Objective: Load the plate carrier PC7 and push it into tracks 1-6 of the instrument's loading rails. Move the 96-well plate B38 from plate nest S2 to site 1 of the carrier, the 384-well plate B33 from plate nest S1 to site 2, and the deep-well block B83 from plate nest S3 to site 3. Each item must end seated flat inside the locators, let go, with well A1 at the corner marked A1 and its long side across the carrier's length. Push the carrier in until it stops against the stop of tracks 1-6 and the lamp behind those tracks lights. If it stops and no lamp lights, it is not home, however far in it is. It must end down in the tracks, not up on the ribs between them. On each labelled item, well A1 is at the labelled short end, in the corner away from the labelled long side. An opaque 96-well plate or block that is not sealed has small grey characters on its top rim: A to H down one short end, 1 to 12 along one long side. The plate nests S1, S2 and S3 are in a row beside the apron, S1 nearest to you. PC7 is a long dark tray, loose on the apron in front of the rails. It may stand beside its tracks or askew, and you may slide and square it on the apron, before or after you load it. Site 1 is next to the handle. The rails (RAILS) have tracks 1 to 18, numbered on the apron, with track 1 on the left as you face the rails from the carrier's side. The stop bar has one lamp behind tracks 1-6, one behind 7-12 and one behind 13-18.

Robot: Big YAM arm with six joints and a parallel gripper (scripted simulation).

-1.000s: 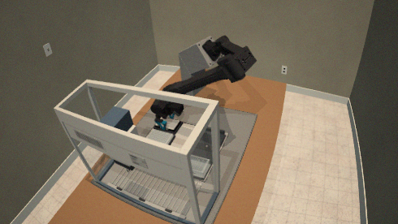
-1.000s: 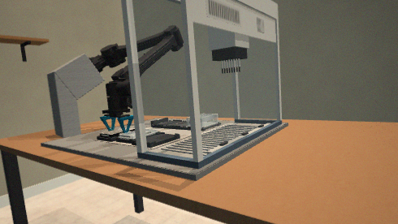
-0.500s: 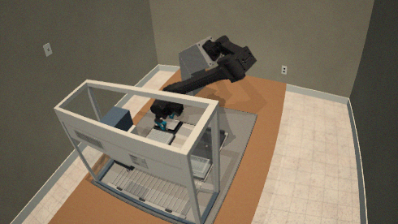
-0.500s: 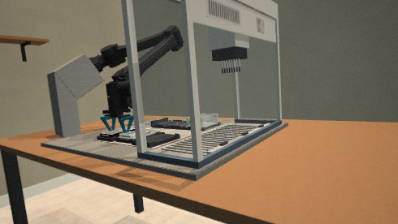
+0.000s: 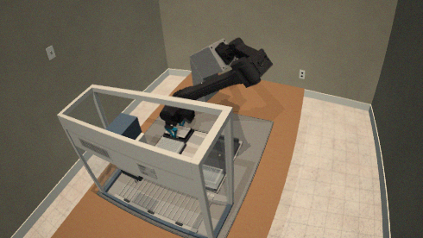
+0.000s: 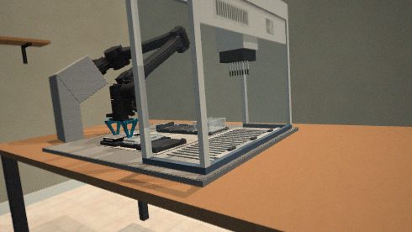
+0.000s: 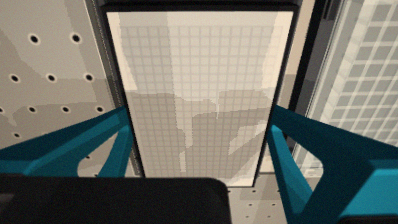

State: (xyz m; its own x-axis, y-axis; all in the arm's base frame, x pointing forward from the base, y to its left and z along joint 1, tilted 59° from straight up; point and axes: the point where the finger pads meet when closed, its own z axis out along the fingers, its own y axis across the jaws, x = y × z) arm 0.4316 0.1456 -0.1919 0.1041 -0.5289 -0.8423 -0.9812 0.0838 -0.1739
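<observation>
The carrier PC7 lies 280 mm to the left of my hand, 100 mm ahead of it and 10 mm below it. The rest, counted from my hand: plate nest S3: 220 mm ahead, 20 mm to the left, 20 mm below; deep-well block B83: 290 mm to the left, 200 mm ahead; white 96-well plate: 110 mm ahead, 20 mm to the left, 10 mm below.
</observation>
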